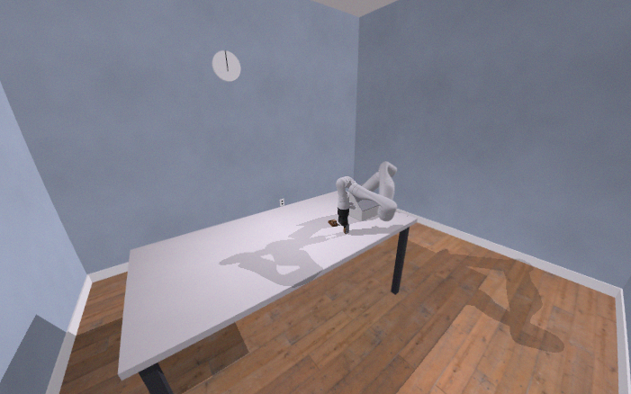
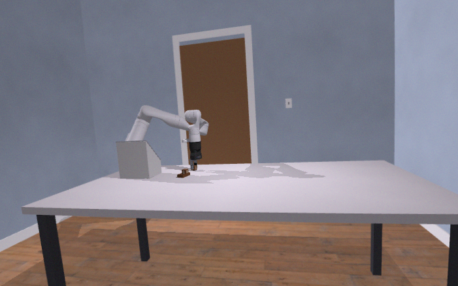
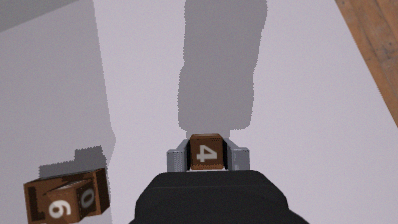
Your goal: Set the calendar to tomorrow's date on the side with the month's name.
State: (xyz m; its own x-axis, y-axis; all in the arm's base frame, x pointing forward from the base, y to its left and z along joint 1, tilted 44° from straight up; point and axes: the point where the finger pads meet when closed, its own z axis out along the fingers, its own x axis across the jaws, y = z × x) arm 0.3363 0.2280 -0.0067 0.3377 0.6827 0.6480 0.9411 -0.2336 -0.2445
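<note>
My gripper is now 10 mm above the brown cube.
</note>
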